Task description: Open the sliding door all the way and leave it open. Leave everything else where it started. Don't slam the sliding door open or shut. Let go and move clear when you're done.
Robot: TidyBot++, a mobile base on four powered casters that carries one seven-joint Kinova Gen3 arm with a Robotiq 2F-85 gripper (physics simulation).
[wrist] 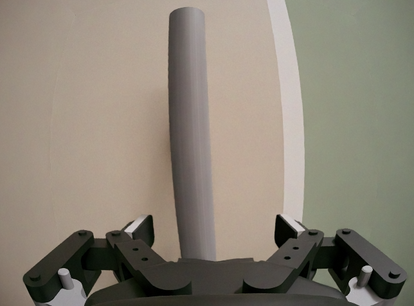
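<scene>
The sliding door [110,125] is a beige panel that fills the left and middle of the wrist view. Its handle [191,130] is a long grey upright bar standing off the panel, left of the middle. The bar's top end shows; its lower end is hidden behind the gripper's body. My gripper [214,229] is open, with one finger on each side of the bar in the view. The bar is nearer the left finger. The fingers do not grip it. How far the bar is from the fingertips in depth is hard to tell.
A white vertical strip [293,125] runs along the right edge of the beige panel. Beyond it, a green wall surface [360,125] fills the right side of the view. A faint shadow lies on the panel left of the bar.
</scene>
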